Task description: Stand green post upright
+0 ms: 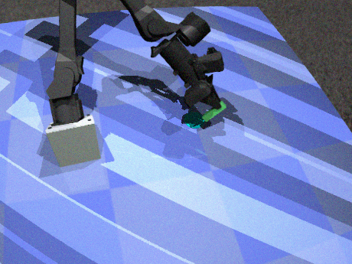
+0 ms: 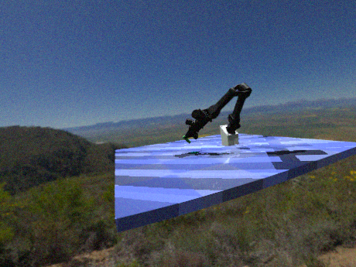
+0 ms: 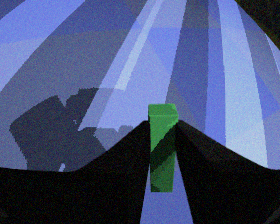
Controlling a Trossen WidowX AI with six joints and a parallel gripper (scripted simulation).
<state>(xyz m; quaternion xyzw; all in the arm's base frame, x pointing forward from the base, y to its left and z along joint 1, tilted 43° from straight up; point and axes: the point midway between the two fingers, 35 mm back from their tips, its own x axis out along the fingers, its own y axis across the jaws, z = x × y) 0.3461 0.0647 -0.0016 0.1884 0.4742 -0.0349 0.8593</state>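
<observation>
The cyan circle is 11 cm below my gripper tip, 4 cm to the left of it and 4 cm behind it. From my gripper tip the other things lie so: green post: 2 cm below, 1 cm behind.
</observation>
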